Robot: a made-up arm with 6 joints.
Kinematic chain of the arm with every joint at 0, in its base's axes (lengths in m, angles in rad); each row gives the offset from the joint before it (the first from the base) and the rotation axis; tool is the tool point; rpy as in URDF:
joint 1: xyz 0 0 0.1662 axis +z
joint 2: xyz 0 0 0 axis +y
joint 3: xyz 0.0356 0 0.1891 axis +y
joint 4: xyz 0.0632 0 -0.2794 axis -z
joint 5: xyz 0 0 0 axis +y
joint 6: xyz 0.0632 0 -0.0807 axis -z
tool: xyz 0 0 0 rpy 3.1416 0 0
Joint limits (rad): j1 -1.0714..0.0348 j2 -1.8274..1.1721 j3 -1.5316..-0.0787 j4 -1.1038..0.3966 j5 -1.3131..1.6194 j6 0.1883..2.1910
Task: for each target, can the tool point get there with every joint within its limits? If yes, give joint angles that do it. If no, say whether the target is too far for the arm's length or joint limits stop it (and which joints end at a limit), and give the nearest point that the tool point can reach.
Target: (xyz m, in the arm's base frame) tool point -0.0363 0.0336 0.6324
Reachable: yes | joints -0.3595 -1.0750 -1.3378 -0.2062 -0.4312 1.9392
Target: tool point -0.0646 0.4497 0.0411
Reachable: no: joint limits stop it (at a limit: joint 1, joint 2, joint 3, joint 4) | nearest point -0.0422 0.1255 0.0327 | short by 0.325 m
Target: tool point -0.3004 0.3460 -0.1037
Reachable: no: joint limits stop it (at a limit: joint 2, joint 3) | nearest point -0.0848 0.0977 -0.0067 | short by 0.343 m
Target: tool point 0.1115 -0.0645 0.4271
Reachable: yes | joints -0.8894 -1.4313 -0.3405 -0.5700 -0.3170 0.9177
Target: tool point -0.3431 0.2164 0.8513
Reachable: no: too far | nearest point -0.2159 0.1362 0.5974 | short by 0.295 m
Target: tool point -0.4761 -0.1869 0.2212
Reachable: no: joint limits stop it (at a limit: joint 1, joint 2, joint 3, joint 4, joint 5) | nearest point -0.3885 -0.0499 0.3535 | short by 0.210 m
